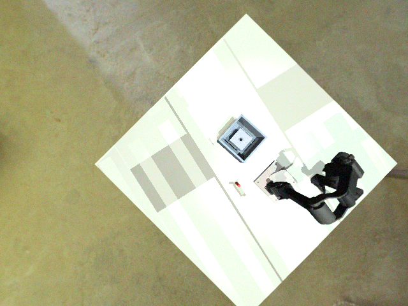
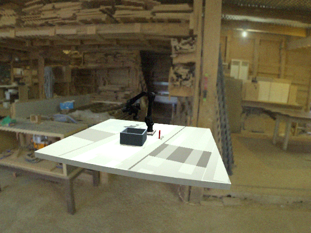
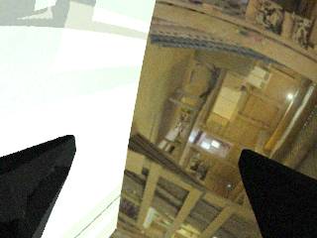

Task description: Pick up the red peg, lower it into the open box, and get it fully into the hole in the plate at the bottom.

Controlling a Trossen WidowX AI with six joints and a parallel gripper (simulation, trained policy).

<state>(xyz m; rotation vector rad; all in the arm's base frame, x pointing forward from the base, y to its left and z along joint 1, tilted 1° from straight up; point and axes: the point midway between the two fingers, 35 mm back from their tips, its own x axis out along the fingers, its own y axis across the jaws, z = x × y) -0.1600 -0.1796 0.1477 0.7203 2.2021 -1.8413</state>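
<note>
My gripper tip is now 35 cm short of the red peg, 30 cm to the right of it and 11 cm above it. Round my gripper tip: dark box: 53 cm ahead, 13 cm below, 11 cm to the left.
</note>
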